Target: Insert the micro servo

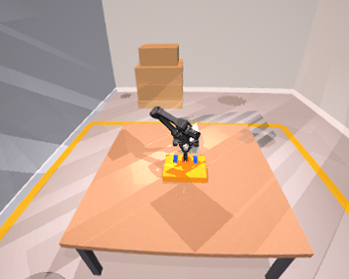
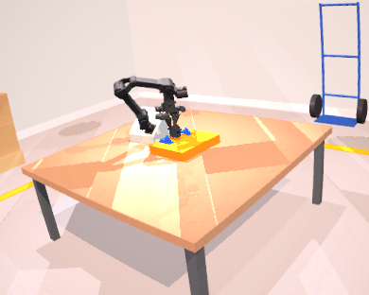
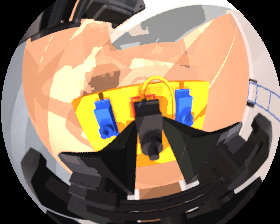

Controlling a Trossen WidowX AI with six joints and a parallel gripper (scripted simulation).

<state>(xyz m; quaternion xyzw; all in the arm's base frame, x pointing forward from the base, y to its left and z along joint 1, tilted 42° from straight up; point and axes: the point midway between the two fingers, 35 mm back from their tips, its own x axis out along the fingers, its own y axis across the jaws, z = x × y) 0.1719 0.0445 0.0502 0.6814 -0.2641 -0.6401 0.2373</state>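
Right now the orange-yellow deck is 12 cm ahead of my gripper tip, 8 cm below it and 1 cm to the right of it.
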